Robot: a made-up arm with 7 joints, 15 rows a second.
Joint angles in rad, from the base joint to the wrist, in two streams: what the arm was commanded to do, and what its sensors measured. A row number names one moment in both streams.
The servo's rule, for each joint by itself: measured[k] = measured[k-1] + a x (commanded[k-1-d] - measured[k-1]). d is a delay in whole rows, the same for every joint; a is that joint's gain. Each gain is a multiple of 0.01, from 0.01 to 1. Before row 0 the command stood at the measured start. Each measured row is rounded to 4 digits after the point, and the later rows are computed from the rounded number. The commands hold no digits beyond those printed.
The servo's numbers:
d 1
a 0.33 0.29 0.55 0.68 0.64 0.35 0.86
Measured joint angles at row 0:
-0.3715, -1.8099, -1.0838, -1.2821, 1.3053, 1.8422, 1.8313
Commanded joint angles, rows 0 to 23:
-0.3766, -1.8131, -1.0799, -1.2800, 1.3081, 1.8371, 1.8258
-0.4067, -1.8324, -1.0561, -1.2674, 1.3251, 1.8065, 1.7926
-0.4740, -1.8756, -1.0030, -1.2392, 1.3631, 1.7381, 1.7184
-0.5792, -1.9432, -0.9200, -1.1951, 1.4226, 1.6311, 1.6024
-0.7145, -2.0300, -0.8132, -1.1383, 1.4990, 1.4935, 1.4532
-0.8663, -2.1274, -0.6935, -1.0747, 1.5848, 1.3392, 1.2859
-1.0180, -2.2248, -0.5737, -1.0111, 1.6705, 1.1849, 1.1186
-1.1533, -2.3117, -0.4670, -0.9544, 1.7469, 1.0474, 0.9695
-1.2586, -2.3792, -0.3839, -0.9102, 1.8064, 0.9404, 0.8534
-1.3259, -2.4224, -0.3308, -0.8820, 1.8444, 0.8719, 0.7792
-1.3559, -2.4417, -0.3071, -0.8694, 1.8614, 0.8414, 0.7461
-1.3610, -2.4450, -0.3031, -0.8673, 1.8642, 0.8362, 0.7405
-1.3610, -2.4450, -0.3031, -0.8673, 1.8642, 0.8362, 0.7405
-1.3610, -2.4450, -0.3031, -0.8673, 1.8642, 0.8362, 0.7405
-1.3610, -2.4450, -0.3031, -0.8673, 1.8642, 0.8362, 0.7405
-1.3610, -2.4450, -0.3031, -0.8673, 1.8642, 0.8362, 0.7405
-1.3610, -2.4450, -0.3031, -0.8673, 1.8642, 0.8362, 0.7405
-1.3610, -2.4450, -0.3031, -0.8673, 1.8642, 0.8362, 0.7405
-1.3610, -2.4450, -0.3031, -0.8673, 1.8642, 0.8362, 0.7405
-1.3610, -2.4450, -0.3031, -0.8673, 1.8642, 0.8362, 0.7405
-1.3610, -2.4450, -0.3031, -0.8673, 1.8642, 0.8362, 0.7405
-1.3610, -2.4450, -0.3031, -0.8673, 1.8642, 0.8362, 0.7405
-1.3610, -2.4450, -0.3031, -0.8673, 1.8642, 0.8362, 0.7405
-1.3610, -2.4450, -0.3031, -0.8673, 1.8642, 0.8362, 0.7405
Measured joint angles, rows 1 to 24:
-0.3715, -1.8099, -1.0838, -1.2821, 1.3053, 1.8422, 1.8313
-0.3732, -1.8108, -1.0817, -1.2807, 1.3071, 1.8404, 1.8266
-0.3843, -1.8171, -1.0676, -1.2717, 1.3186, 1.8285, 1.7974
-0.4139, -1.8341, -1.0321, -1.2496, 1.3471, 1.7969, 1.7295
-0.4684, -1.8657, -0.9704, -1.2125, 1.3954, 1.7389, 1.6202
-0.5496, -1.9133, -0.8839, -1.1620, 1.4617, 1.6530, 1.4766
-0.6541, -1.9754, -0.7792, -1.1026, 1.5405, 1.5432, 1.3126
-0.7742, -2.0477, -0.6662, -1.0404, 1.6237, 1.4178, 1.1458
-0.8993, -2.1243, -0.5566, -0.9819, 1.7025, 1.2882, 0.9942
-1.0179, -2.1982, -0.4616, -0.9331, 1.7690, 1.1665, 0.8731
-1.1195, -2.2632, -0.3897, -0.8984, 1.8173, 1.0634, 0.7923
-1.1975, -2.3150, -0.3443, -0.8787, 1.8455, 0.9857, 0.7526
-1.2515, -2.3527, -0.3216, -0.8709, 1.8575, 0.9334, 0.7422
-1.2876, -2.3795, -0.3114, -0.8685, 1.8618, 0.8994, 0.7407
-1.3118, -2.3985, -0.3068, -0.8677, 1.8633, 0.8773, 0.7405
-1.3280, -2.4120, -0.3048, -0.8674, 1.8639, 0.8629, 0.7405
-1.3389, -2.4216, -0.3039, -0.8673, 1.8641, 0.8536, 0.7405
-1.3462, -2.4284, -0.3035, -0.8673, 1.8642, 0.8475, 0.7405
-1.3511, -2.4332, -0.3033, -0.8673, 1.8642, 0.8435, 0.7405
-1.3544, -2.4366, -0.3032, -0.8673, 1.8642, 0.8409, 0.7405
-1.3566, -2.4390, -0.3031, -0.8673, 1.8642, 0.8393, 0.7405
-1.3581, -2.4407, -0.3031, -0.8673, 1.8642, 0.8382, 0.7405
-1.3591, -2.4419, -0.3031, -0.8673, 1.8642, 0.8375, 0.7405
-1.3597, -2.4428, -0.3031, -0.8673, 1.8642, 0.8370, 0.7405

